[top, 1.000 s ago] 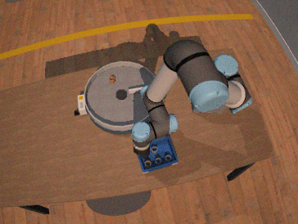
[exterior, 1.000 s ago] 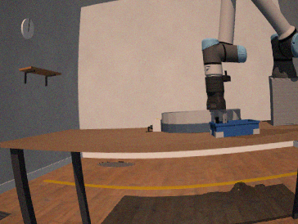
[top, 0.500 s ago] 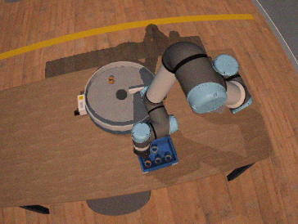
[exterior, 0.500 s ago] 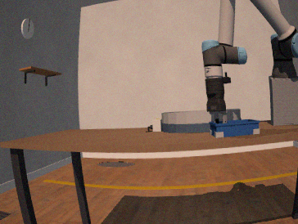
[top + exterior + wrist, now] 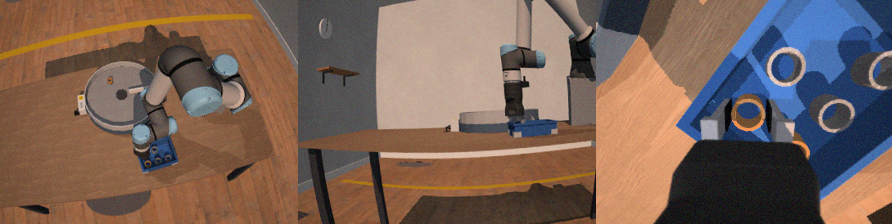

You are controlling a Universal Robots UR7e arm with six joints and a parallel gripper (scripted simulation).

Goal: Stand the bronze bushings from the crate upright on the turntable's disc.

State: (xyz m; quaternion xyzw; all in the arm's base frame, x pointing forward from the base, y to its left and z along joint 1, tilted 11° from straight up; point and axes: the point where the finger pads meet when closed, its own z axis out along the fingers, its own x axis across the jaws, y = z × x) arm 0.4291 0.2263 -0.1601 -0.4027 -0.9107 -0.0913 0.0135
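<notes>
Right now the blue crate is 50 mm behind my hand and 30 mm to the left of it. From my hand the other things lie so: grey turntable disc 50 mm ahead, 350 mm to the right, 20 mm above.
</notes>
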